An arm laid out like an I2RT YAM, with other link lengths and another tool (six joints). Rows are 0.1 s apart.
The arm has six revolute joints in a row. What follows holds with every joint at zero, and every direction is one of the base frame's. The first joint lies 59.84 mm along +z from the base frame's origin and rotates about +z. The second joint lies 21.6 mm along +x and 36.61 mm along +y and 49.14 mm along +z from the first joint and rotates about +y. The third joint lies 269.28 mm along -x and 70.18 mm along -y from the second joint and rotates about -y. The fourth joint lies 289.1 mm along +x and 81.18 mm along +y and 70.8 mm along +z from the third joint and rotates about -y. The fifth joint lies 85.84 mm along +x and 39.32 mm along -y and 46.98 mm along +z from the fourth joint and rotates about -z. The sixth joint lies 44.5 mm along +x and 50.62 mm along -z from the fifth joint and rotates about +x. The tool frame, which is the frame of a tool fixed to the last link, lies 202 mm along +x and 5 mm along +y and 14 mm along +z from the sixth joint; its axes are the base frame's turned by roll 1.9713, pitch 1.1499 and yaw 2.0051 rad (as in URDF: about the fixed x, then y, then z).
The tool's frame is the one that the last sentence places.
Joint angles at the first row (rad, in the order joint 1, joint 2, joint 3, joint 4, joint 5, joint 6):
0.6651, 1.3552, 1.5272, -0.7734, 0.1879, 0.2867
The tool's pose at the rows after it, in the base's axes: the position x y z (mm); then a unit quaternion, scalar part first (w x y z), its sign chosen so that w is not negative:
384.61 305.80 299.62 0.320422 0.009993 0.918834 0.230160
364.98 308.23 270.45 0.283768 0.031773 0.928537 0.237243
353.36 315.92 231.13 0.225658 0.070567 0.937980 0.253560
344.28 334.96 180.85 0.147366 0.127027 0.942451 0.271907
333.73 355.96 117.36 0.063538 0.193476 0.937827 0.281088
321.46 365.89 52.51 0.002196 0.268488 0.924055 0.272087
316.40 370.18 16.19 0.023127 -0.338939 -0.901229 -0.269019
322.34 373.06 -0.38 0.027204 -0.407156 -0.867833 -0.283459
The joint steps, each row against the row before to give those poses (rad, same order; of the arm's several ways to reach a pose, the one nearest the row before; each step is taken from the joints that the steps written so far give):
0.1034, -0.0683, -0.0781, -0.0241, 0.0408, 0.0473
0.0313, -0.0225, -0.0611, -0.0248, -0.0076, 0.0923
0.0019, 0.0206, -0.0492, -0.0076, -0.0603, 0.1228
0.0015, 0.0759, -0.0336, 0.0179, -0.0874, 0.1625
0.0034, 0.1019, -0.0557, 0.0641, -0.0927, 0.1744
0.0149, 0.0984, -0.0694, 0.0832, -0.0431, 0.1789
0.0191, 0.0622, -0.0385, 0.0675, 0.0038, 0.1675
0.0103, 0.0301, -0.0317, 0.0782, 0.0252, 0.1625

